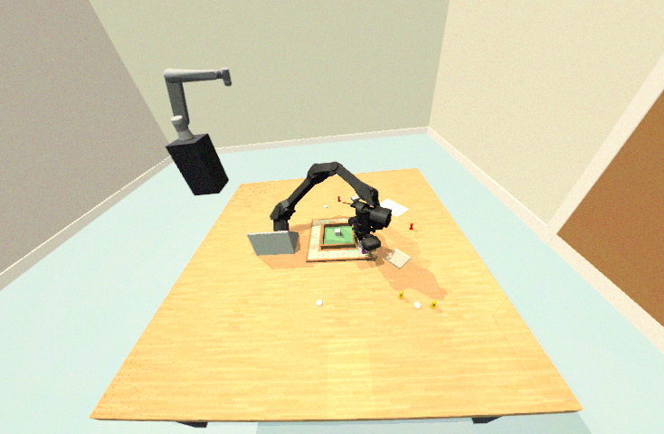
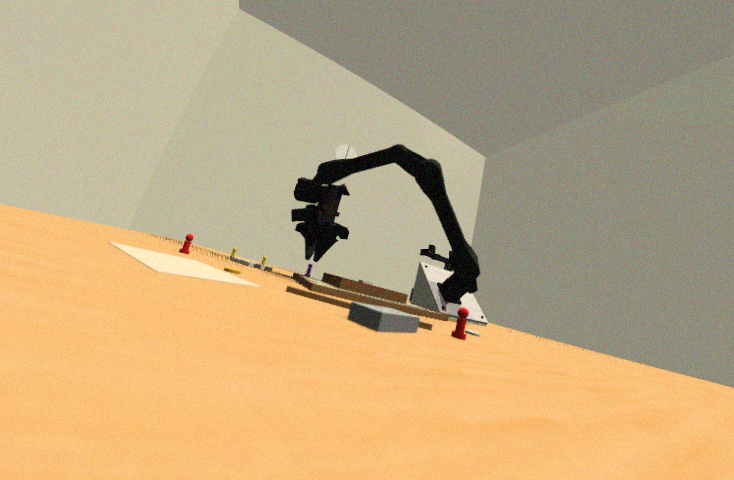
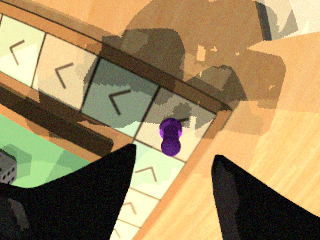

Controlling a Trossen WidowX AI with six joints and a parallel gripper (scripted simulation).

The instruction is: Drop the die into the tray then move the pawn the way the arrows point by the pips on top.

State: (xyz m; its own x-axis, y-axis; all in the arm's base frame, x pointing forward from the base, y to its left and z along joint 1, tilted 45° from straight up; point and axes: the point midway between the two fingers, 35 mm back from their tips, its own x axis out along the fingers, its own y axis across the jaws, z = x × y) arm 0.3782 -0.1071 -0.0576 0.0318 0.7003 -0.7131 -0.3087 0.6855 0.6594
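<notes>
Now: the purple pawn 30 mm below my gripper tip. From my gripper tip the other things lie so: white block: 140 mm ahead, 40 mm to the right, 50 mm below; white die: 110 mm behind, 130 mm to the left, 30 mm below; green dice tray: 110 mm behind, 110 mm to the left, 50 mm below.
</notes>
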